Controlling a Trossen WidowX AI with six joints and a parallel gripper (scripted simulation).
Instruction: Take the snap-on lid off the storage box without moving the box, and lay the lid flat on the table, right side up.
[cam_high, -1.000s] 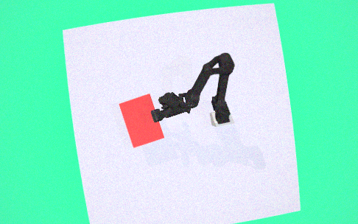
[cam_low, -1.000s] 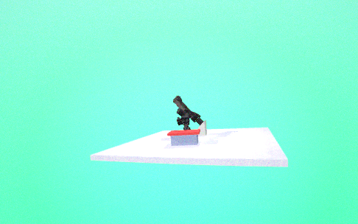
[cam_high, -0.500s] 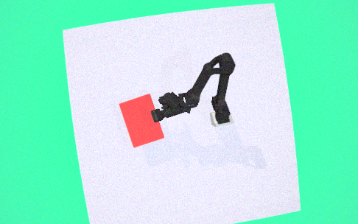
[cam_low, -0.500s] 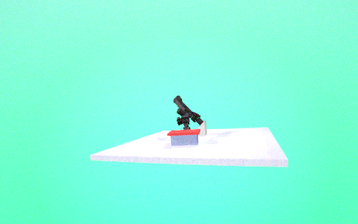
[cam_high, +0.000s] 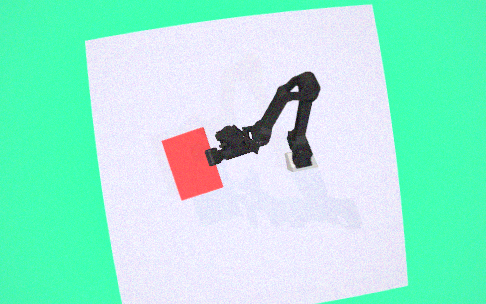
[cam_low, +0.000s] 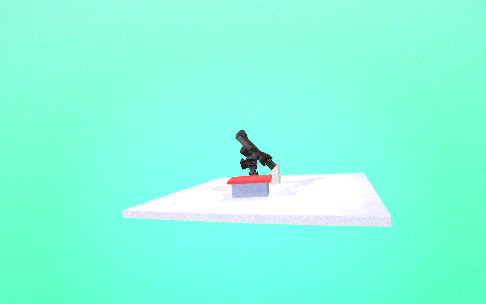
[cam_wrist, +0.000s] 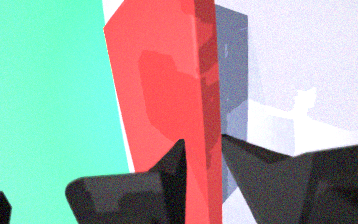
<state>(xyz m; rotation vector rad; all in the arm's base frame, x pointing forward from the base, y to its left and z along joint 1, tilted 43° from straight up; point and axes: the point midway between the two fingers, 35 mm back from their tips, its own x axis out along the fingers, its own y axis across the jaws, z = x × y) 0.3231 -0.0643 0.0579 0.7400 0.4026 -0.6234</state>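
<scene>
Right now my gripper tip is 70 mm short of the lid and 10 mm to the right of it. The rest, counted from my gripper tip: storage box 80 mm ahead, 50 mm below, 10 mm to the left.
</scene>
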